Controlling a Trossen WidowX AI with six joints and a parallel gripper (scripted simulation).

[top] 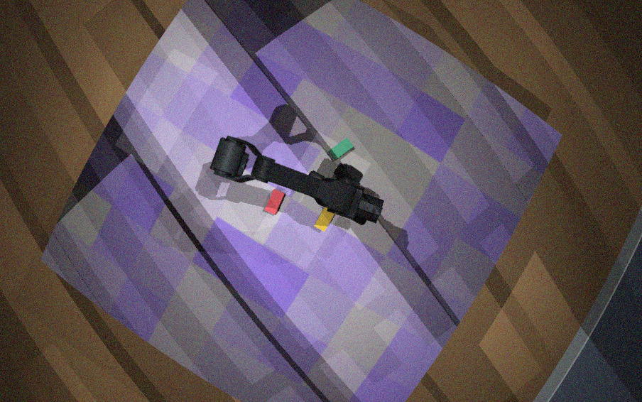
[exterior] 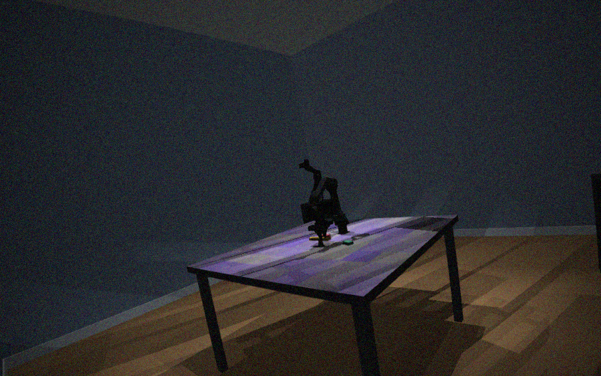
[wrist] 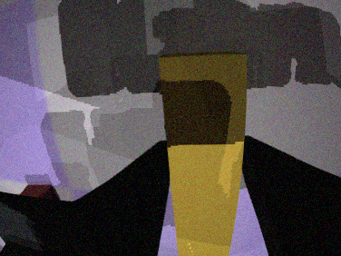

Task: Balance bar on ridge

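Right now the yellow bar is 3 cm to the right of my gripper tip. Also, from my gripper tip: red block 14 cm behind, 10 cm to the right, 3 cm below; then green block 6 cm behind, 13 cm to the left, 4 cm below.
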